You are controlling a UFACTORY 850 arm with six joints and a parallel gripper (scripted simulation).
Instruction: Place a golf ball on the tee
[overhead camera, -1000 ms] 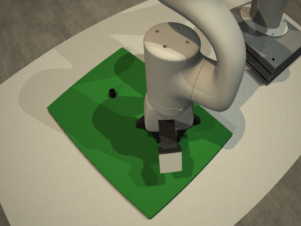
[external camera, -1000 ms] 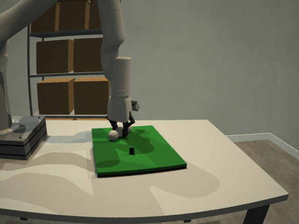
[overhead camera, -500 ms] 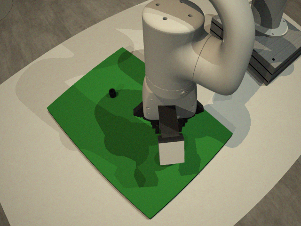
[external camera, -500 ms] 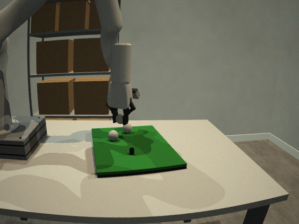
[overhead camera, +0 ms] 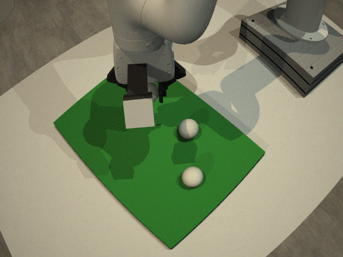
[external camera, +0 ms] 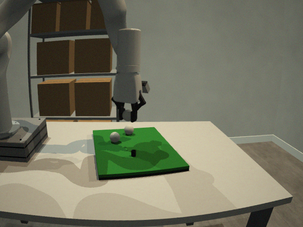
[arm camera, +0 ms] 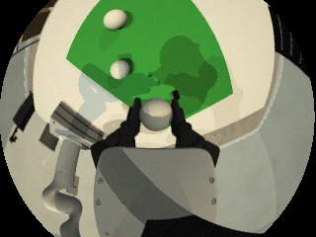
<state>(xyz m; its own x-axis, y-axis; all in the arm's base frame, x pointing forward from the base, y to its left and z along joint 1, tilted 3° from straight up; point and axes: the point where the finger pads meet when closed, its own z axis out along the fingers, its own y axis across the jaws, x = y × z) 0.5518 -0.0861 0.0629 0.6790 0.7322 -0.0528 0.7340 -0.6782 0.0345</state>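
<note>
My hand is 140 mm above the green mat, 30 mm to the left of it and 10 mm short of it.
</note>
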